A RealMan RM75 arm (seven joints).
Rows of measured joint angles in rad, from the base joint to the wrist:
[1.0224 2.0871 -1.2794 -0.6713 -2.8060 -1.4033 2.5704]
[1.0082 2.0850 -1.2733 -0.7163 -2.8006 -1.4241 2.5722]
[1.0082 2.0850 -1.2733 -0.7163 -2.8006 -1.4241 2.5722]
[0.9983 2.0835 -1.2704 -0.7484 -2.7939 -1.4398 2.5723]
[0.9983 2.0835 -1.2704 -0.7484 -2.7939 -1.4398 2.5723]
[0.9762 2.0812 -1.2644 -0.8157 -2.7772 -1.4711 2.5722]
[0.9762 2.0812 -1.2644 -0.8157 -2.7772 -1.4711 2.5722]
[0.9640 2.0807 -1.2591 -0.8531 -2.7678 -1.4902 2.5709]
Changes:
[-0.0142 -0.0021 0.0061 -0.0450 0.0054 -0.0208 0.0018]
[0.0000 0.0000 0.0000 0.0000 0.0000 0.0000 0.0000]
[-0.0099 -0.0015 0.0029 -0.0321 0.0067 -0.0157 0.0001]
[0.0000 0.0000 0.0000 0.0000 0.0000 0.0000 0.0000]
[-0.0221 -0.0023 0.0060 -0.0673 0.0167 -0.0313 -0.0001]
[0.0000 0.0000 0.0000 0.0000 0.0000 0.0000 0.0000]
[-0.0122 -0.0005 0.0053 -0.0374 0.0094 -0.0191 -0.0013]

